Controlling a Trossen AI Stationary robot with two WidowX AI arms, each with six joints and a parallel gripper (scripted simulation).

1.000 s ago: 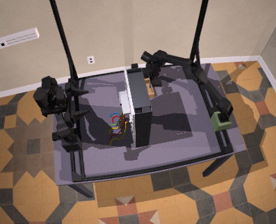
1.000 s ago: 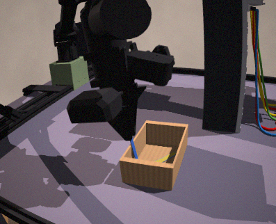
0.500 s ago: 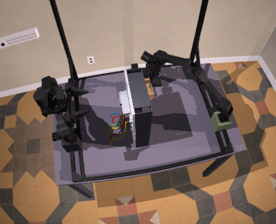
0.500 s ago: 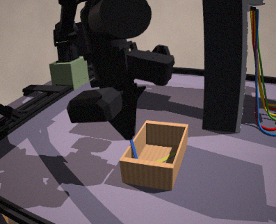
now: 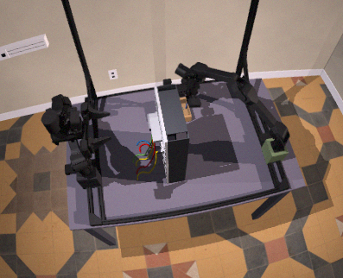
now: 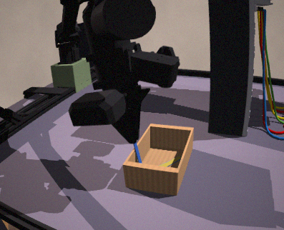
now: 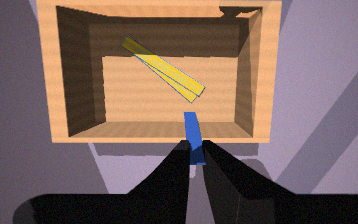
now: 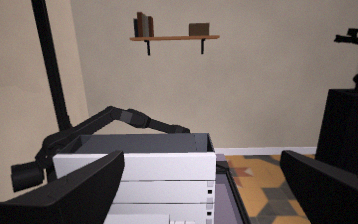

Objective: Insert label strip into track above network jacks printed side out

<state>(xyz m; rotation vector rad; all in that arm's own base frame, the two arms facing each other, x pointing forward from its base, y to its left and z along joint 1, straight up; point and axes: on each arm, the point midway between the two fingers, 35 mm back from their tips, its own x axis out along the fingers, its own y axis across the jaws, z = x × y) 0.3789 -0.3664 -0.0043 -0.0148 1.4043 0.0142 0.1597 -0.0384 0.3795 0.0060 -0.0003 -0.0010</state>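
My left hand is 2 cm short of the box, 4 cm to the left of it and 8 cm above it.
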